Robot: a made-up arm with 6 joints. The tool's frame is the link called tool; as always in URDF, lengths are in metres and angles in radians. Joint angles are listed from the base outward.
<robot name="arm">
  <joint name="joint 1" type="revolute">
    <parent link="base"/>
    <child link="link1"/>
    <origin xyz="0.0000 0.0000 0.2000" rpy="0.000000 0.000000 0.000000"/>
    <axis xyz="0 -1 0"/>
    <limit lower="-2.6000" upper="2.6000"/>
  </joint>
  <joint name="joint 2" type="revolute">
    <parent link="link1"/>
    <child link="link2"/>
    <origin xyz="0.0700 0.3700 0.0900" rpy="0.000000 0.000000 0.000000"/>
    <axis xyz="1 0 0"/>
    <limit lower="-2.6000" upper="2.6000"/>
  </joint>
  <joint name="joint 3" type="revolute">
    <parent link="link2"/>
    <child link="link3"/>
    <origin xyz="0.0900 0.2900 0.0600" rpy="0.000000 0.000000 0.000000"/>
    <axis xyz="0 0 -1"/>
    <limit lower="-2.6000" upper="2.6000"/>
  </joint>
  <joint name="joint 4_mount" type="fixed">
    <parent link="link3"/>
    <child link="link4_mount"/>
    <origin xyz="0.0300 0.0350 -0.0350" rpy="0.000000 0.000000 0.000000"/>
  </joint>
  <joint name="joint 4" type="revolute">
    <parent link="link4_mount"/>
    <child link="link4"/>
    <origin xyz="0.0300 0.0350 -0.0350" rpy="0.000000 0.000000 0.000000"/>
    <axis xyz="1 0 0"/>
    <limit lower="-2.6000" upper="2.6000"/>
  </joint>
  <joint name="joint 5" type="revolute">
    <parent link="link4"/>
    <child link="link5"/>
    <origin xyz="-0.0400 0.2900 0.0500" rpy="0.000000 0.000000 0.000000"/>
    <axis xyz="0 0 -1"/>
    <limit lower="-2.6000" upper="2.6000"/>
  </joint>
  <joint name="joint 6" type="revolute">
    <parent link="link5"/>
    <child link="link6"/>
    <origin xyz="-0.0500 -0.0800 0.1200" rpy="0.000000 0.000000 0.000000"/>
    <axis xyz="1 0 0"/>
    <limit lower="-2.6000" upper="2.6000"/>
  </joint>
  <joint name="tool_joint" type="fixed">
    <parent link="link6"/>
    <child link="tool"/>
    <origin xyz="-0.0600 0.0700 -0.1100" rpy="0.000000 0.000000 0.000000"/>
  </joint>
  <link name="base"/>
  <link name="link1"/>
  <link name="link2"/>
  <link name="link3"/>
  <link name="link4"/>
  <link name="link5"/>
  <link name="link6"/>
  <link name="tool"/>
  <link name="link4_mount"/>
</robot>
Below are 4 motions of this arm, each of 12 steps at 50 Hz.
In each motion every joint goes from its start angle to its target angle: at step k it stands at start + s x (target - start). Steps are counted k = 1, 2, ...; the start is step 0. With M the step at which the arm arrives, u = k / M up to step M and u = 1 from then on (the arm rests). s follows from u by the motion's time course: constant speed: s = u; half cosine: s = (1 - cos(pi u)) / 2; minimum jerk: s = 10 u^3 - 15 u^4 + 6 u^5.
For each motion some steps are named. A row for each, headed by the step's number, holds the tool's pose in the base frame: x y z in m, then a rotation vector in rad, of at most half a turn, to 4 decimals.
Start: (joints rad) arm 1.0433 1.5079 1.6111 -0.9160 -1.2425 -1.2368
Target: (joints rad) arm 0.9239 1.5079 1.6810 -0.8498 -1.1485 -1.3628
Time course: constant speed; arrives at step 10
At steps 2, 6, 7, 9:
2: -0.0066 0.4483 0.6246 -0.3140 -0.4297 0.7528
6: 0.0148 0.4370 0.6200 -0.3258 -0.3510 0.7157
7: 0.0199 0.4341 0.6186 -0.3292 -0.3308 0.7071
9: 0.0300 0.4284 0.6158 -0.3365 -0.2899 0.6906

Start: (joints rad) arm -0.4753 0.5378 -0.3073 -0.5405 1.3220 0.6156
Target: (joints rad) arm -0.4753 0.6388 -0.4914 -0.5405 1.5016 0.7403
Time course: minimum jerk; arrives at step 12
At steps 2, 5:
2: 0.2130 1.0788 0.5196 0.4092 -0.0389 -1.1029
5: 0.2068 1.0647 0.5502 0.4899 -0.0721 -1.1238

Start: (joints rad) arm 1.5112 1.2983 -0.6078 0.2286 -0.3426 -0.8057
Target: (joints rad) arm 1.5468 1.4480 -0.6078 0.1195 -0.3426 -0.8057
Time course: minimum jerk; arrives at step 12
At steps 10, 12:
10: -0.5305 0.3751 0.2142 0.2588 -2.2972 1.0090
12: -0.5306 0.3733 0.2134 0.2614 -2.3000 1.0080

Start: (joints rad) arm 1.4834 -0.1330 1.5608 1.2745 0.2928 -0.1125
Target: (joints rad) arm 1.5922 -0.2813 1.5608 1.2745 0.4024 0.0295
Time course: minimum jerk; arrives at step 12
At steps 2, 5, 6, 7, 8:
2: -0.3044 0.7895 0.4926 2.1236 -1.8074 -0.5375
5: -0.3038 0.7996 0.4816 2.1688 -1.8718 -0.4794
6: -0.3032 0.8044 0.4762 2.1907 -1.9034 -0.4495
7: -0.3024 0.8091 0.4708 2.2124 -1.9351 -0.4187
8: -0.3014 0.8132 0.4661 2.2314 -1.9632 -0.3905

